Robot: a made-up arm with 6 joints.
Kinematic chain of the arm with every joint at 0, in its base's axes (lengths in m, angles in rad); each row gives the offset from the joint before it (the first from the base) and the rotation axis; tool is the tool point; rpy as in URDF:
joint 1: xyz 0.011 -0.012 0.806 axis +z
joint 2: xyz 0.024 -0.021 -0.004 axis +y
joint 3: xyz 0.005 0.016 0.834 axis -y
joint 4: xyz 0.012 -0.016 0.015 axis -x
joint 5: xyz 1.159 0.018 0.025 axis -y
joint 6: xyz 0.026 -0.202 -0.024 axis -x
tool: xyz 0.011 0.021 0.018 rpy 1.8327 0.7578 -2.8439
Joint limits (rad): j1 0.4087..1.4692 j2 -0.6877..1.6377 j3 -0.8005..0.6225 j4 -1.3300..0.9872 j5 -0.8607..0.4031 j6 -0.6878..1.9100
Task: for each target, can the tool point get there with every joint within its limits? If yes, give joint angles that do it. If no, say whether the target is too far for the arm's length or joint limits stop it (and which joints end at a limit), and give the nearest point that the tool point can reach.
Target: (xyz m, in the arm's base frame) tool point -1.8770 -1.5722 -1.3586
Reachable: no: too far | nearest point -0.0493 -0.2135 0.0168 | short by 2.660 m
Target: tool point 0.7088 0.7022 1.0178
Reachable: yes | joints 0.9076 -0.1016 -0.5253 -1.1488 -0.0359 -0.2477
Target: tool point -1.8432 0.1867 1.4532
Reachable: no: joint limits stop it (at a limit: joint 1, joint 2, joint 4, joint 5, joint 6) | nearest point 0.1065 0.6489 1.4578 | short by 2.004 m
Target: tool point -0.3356 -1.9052 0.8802
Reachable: no: joint limits stop it (at a limit: joint 2, joint 3, joint 5, joint 6) | nearest point -0.0251 -0.2091 0.0586 | short by 1.910 m
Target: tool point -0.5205 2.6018 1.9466
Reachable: no: too far | nearest point 0.2719 1.7249 1.5872 | short by 1.235 m
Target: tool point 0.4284 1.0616 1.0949
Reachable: yes | joints 1.2795 0.0366 -0.3214 -1.1189 0.0465 0.7184
